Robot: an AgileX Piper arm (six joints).
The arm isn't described. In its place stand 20 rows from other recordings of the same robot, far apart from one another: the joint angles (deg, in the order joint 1, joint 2, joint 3, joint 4, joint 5, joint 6), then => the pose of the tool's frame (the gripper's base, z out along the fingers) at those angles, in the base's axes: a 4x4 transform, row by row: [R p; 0 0 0 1], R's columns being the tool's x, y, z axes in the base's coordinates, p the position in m.
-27.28, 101.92, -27.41, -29.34, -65.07, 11.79 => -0.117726 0.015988 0.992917 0.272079; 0.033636 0.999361 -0.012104 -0.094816; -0.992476 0.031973 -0.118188 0.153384; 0 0 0 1
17.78, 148.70, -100.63, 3.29, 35.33, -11.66 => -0.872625 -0.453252 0.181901 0.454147; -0.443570 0.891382 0.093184 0.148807; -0.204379 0.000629 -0.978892 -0.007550; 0 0 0 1
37.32, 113.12, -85.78, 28.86, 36.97, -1.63 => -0.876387 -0.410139 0.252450 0.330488; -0.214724 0.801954 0.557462 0.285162; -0.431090 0.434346 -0.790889 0.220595; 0 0 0 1
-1.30, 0.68, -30.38, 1.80, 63.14, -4.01 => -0.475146 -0.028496 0.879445 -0.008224; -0.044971 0.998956 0.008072 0.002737; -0.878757 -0.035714 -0.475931 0.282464; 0 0 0 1
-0.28, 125.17, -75.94, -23.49, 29.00, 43.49 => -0.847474 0.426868 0.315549 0.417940; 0.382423 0.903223 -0.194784 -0.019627; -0.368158 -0.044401 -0.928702 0.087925; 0 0 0 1
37.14, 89.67, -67.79, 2.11, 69.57, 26.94 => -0.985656 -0.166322 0.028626 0.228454; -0.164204 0.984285 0.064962 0.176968; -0.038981 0.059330 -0.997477 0.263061; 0 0 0 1
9.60, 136.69, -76.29, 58.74, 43.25, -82.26 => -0.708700 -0.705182 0.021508 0.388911; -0.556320 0.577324 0.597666 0.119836; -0.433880 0.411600 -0.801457 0.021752; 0 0 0 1
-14.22, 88.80, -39.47, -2.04, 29.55, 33.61 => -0.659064 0.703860 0.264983 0.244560; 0.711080 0.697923 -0.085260 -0.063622; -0.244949 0.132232 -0.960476 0.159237; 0 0 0 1
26.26, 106.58, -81.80, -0.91, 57.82, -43.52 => -0.324455 -0.924839 0.198498 0.341794; -0.934670 0.345706 0.082943 0.167264; -0.145331 -0.158619 -0.976585 0.229587; 0 0 0 1
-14.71, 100.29, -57.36, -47.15, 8.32, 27.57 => -0.737656 0.088195 0.669391 0.350819; -0.145749 0.947256 -0.285417 -0.102082; -0.659257 -0.308103 -0.685895 0.194737; 0 0 0 1
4.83, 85.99, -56.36, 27.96, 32.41, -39.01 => -0.719540 -0.427983 0.546894 0.304725; -0.310100 0.902660 0.298402 0.048698; -0.621370 0.045120 -0.782217 0.251697; 0 0 0 1
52.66, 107.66, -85.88, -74.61, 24.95, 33.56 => 0.129918 -0.542034 0.830253 0.299298; -0.788809 0.450837 0.417764 0.331299; -0.600751 -0.709186 -0.368989 0.295442; 0 0 0 1
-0.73, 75.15, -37.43, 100.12, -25.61, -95.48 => -0.571456 0.407861 0.712101 0.252573; 0.097419 0.895327 -0.434626 -0.041943; -0.814830 -0.178997 -0.551374 0.238634; 0 0 0 1
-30.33, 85.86, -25.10, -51.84, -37.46, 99.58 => -0.184050 0.406088 0.895108 0.234554; 0.933875 0.356309 0.030372 -0.086808; -0.306601 0.841508 -0.444814 0.172042; 0 0 0 1
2.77, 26.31, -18.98, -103.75, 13.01, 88.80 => -0.031562 0.168892 0.985129 0.105034; -0.259282 0.950496 -0.171262 -0.014840; -0.965286 -0.260832 0.013791 0.295795; 0 0 0 1
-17.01, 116.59, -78.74, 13.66, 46.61, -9.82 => -0.939036 0.250286 0.235728 0.388181; 0.281129 0.953647 0.107353 -0.102422; -0.197933 0.167078 -0.965871 0.152791; 0 0 0 1
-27.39, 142.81, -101.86, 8.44, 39.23, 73.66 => 0.284560 0.918867 0.273329 0.437035; 0.957649 -0.285541 -0.037075 -0.216927; 0.043980 0.272303 -0.961206 0.046041; 0 0 0 1
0.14, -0.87, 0.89, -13.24, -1.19, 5.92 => 0.106911 0.006497 0.994247 0.055419; -0.127101 0.991864 0.007186 0.000568; -0.986111 -0.127138 0.106866 0.210701; 0 0 0 1
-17.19, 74.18, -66.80, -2.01, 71.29, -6.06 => -0.946017 0.195186 0.258757 0.225708; 0.170511 0.978643 -0.114823 -0.072990; -0.275642 -0.064504 -0.959094 0.329492; 0 0 0 1
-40.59, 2.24, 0.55, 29.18, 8.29, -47.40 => -0.252145 0.543989 0.800312 0.049318; -0.200240 0.779803 -0.593136 -0.033832; -0.946746 -0.309810 -0.087695 0.196266; 0 0 0 1
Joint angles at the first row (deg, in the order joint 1, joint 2, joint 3, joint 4, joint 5, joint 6):
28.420 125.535 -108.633 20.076 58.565 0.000
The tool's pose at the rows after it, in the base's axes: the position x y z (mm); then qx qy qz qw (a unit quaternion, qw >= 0):
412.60 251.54 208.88 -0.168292 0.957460 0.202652 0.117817
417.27 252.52 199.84 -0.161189 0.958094 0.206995 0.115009
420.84 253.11 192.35 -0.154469 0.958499 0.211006 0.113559
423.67 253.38 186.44 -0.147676 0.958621 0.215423 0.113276
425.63 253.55 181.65 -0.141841 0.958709 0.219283 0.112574
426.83 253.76 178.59 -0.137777 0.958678 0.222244 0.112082
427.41 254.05 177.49 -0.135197 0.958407 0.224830 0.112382
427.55 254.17 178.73 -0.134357 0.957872 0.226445 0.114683
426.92 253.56 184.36 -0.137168 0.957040 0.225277 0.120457
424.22 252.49 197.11 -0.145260 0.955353 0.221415 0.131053
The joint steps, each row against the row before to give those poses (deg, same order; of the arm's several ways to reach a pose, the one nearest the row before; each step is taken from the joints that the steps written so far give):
-0.325 1.833 -0.936 0.858 -0.507 0.000
-0.248 1.500 -0.606 0.787 -0.676 -0.001
-0.208 1.139 -0.316 0.712 -0.757 0.001
-0.197 0.845 -0.127 0.733 -0.798 0.000
-0.151 0.632 -0.008 0.656 -0.645 0.000
-0.091 0.405 -0.001 0.491 -0.431 0.000
-0.039 0.165 -0.003 0.371 -0.274 0.001
-0.006 -0.126 0.003 0.143 -0.192 -0.001
0.023 -0.677 -0.001 -0.406 0.053 0.000
0.156 -1.603 0.071 -1.034 0.424 0.000

